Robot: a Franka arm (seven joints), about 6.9 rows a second.
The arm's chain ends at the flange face. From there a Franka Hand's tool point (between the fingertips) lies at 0.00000 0.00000 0.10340 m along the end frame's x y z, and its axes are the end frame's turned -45 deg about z.
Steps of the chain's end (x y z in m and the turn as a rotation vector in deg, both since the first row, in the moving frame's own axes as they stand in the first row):
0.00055, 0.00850, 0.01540, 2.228, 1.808, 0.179
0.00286, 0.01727, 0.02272, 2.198, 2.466, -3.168
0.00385, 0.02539, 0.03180, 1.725, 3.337, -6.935
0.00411, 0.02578, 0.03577, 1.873, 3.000, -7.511
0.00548, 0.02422, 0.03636, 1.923, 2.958, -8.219
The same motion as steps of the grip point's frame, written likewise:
-0.00047, 0.00587, 0.01527, 0.297, 2.854, 0.179
-0.00423, 0.01441, 0.02255, -0.190, 3.298, -3.168
-0.00867, 0.02234, 0.03158, -1.140, 3.579, -6.935
-0.00903, 0.02216, 0.03557, -0.797, 3.446, -7.511
-0.00695, 0.02187, 0.03616, -0.732, 3.451, -8.219

